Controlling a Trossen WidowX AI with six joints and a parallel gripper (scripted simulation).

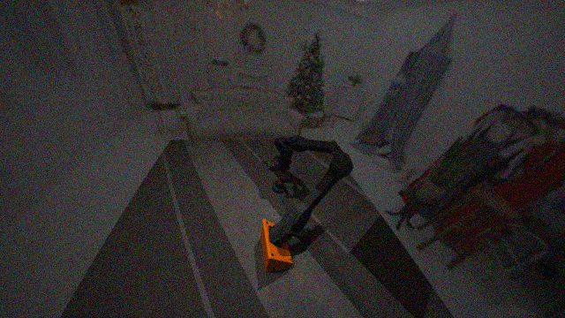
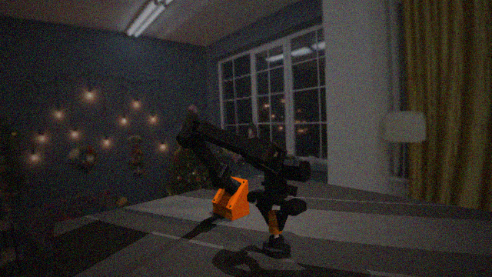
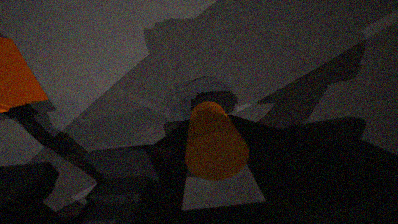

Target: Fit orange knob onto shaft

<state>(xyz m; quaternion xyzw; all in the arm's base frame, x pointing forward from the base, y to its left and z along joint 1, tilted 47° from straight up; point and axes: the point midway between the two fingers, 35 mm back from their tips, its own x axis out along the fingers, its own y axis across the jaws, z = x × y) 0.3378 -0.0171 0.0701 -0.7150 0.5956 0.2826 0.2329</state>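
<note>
My gripper tip is now 30 mm below the orange knob. From my gripper tip the other things lie so: round pedestal 40 mm below.
</note>
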